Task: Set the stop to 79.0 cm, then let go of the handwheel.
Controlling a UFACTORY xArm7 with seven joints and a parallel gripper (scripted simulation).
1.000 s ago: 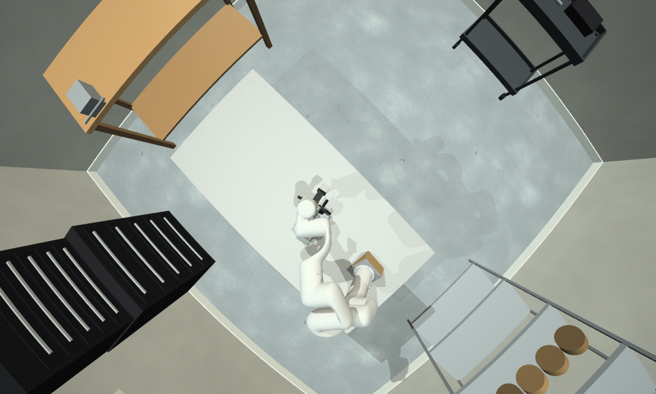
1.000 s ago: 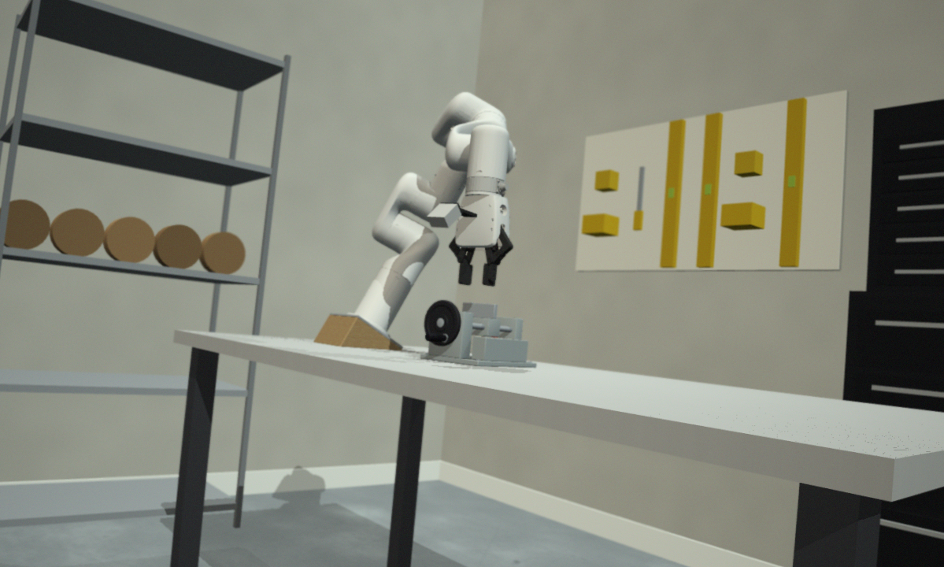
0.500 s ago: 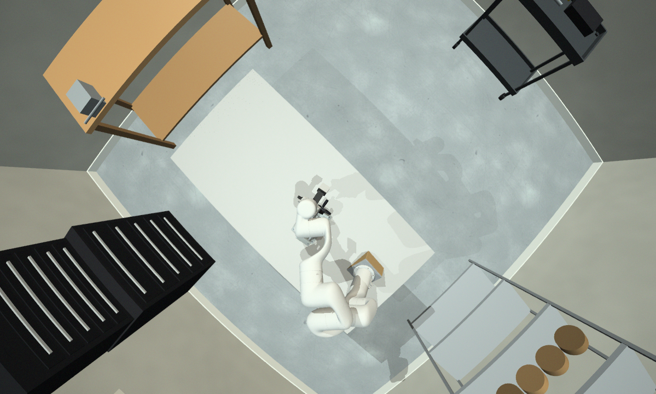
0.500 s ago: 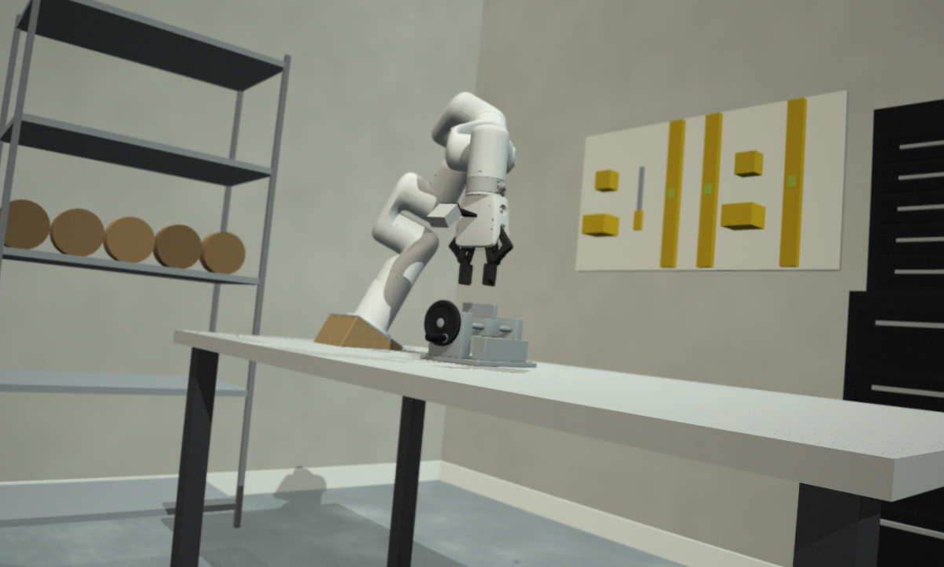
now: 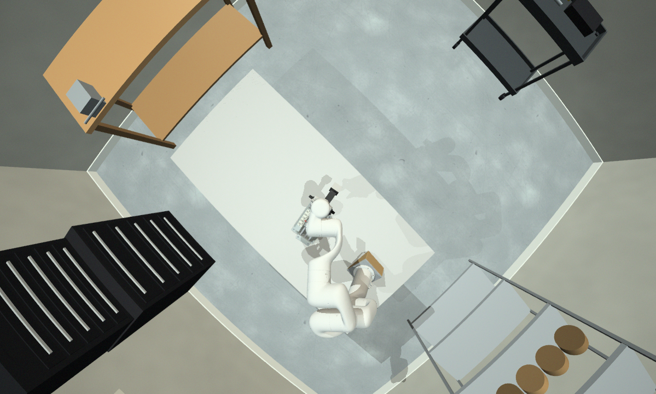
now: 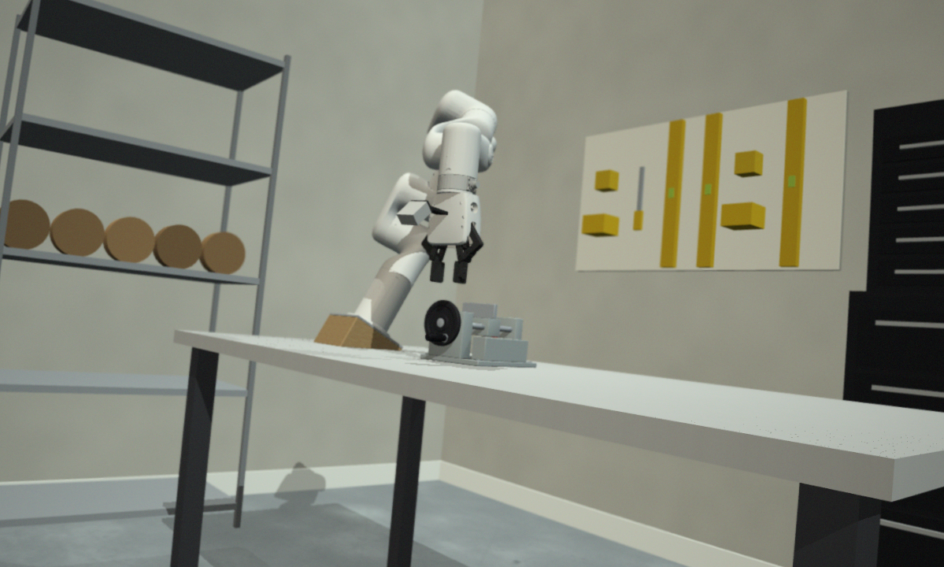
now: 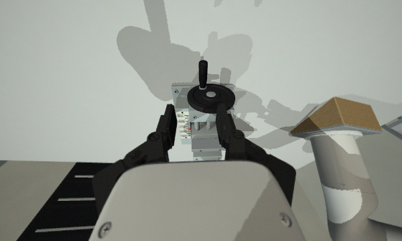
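Now: the black handwheel 20 mm behind my hand and 120 mm below it.
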